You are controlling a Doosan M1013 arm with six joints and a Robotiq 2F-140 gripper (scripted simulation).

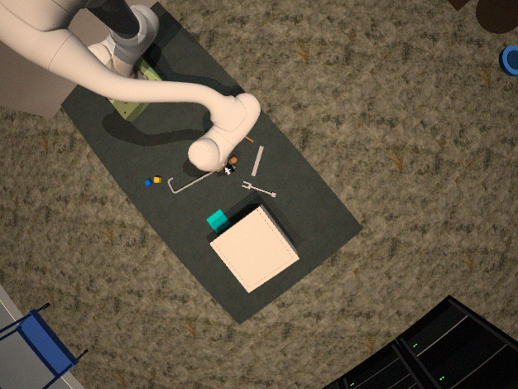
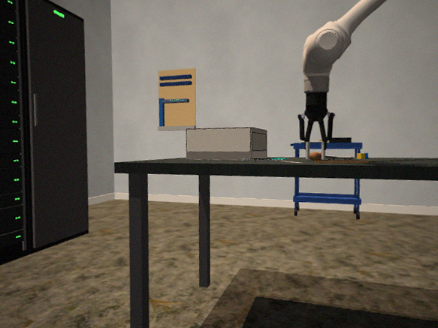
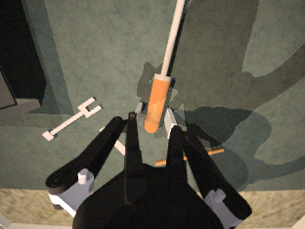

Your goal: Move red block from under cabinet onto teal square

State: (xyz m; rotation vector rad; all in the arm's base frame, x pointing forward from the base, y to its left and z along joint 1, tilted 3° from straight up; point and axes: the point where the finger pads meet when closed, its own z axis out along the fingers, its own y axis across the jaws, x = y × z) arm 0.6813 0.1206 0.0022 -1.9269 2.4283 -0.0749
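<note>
Right now my hand is 110 mm to the right of the flat grey bar, 80 mm short of it and 40 mm above it. Also, from my hand: fork-ended tool: 190 mm ahead, 40 mm below, 20 mm to the left; then thin orange stick: 130 mm to the left, 90 mm behind, 40 mm below; then long hook tool: 140 mm to the right, 70 mm behind, 30 mm below.
</note>
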